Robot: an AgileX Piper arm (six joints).
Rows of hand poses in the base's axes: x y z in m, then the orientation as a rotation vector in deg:
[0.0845 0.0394 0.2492 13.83 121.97 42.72]
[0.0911 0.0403 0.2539 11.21 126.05 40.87]
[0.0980 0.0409 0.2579 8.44 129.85 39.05]
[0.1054 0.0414 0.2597 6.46 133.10 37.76]
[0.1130 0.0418 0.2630 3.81 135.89 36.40]
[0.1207 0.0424 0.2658 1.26 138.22 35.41]
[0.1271 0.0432 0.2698 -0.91 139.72 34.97]
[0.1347 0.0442 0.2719 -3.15 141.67 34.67]
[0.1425 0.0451 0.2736 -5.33 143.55 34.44]
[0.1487 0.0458 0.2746 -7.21 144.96 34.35]
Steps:
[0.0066 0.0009 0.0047 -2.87 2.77 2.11]
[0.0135 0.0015 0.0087 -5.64 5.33 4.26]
[0.0209 0.0020 0.0105 -7.64 7.71 5.95]
[0.0285 0.0024 0.0138 -9.81 9.53 7.92]
[0.0362 0.0030 0.0166 -11.59 11.03 9.84]
[0.0426 0.0038 0.0206 -12.76 11.93 11.50]
[0.0502 0.0048 0.0227 -13.88 13.28 13.36]
[0.0580 0.0057 0.0244 -14.91 14.61 15.18]
[0.0642 0.0064 0.0254 -15.69 15.58 16.73]

